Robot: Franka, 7 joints.
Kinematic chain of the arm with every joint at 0, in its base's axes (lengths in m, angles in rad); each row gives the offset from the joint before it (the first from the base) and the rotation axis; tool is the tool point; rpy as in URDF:
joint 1: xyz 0 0 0.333 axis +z
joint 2: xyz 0 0 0 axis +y
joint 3: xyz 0 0 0.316 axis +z
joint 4: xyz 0.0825 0 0 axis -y
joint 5: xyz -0.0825 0 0.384 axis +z
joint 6: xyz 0 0 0 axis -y
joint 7: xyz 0.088 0 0 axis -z
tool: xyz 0 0 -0.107 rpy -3.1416 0 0
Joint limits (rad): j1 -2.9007..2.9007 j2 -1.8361..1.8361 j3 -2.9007..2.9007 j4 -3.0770..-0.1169 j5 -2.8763..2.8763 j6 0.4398..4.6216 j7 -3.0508..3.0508
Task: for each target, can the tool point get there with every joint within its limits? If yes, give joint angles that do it. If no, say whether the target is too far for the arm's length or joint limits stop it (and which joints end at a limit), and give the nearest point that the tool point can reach.
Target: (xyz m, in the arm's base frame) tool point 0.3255 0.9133 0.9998
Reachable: no: too far | nearest point 0.2373 0.6658 0.8191 | short by 0.319 m
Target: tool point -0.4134 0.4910 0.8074
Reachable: yes | joints -1.3175 -0.6713 -2.3960 -0.5587 -2.0523 3.3551 -2.4159
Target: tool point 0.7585 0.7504 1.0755
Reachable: no: too far | nearest point 0.5006 0.4952 0.8230 | short by 0.442 m
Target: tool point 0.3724 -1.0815 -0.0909
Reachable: no: too far | nearest point 0.2619 -0.7606 0.0349 | short by 0.362 m
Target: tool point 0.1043 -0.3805 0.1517
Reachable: yes | joints -1.9538 0.7468 0.9156 -2.3347 -1.3535 0.9687 -1.7980
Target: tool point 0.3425 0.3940 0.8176
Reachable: yes | joints 1.6332 0.1835 -1.0081 -0.9349 0.3102 1.2794 -1.0704
